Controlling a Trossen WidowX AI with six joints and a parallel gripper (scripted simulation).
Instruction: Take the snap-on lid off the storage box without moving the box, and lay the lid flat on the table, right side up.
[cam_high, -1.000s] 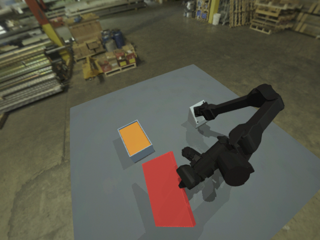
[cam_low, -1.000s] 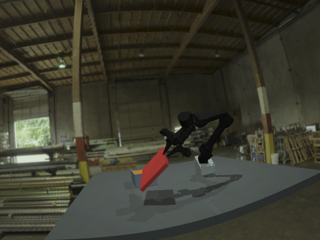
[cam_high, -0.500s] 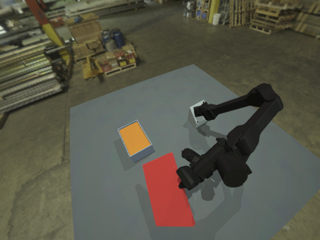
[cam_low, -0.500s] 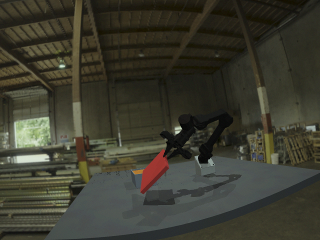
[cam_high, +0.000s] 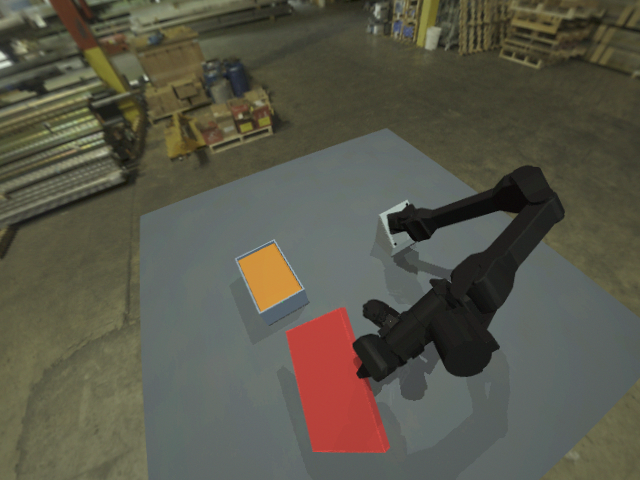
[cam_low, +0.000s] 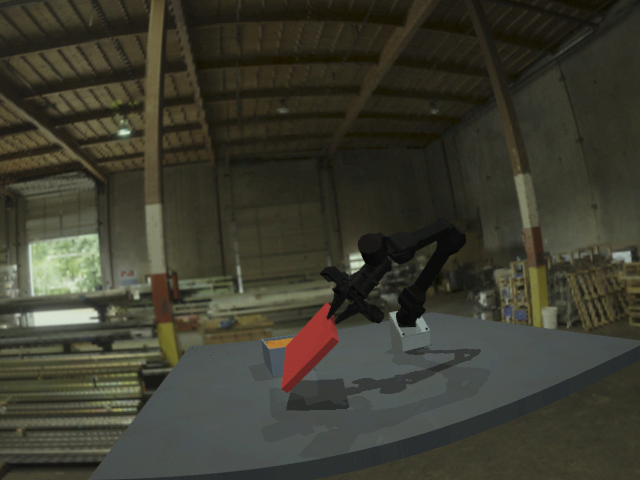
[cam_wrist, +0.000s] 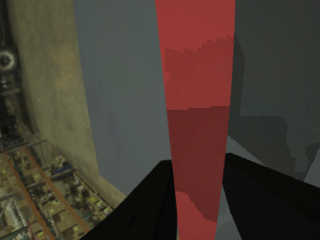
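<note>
Right now my gripper tip is 6 cm short of the red lid, 5 cm above it and 2 cm to the left of it. From my gripper tip the other things lie so: storage box (35 cm to the right, 14 cm below, 12 cm ahead).
</note>
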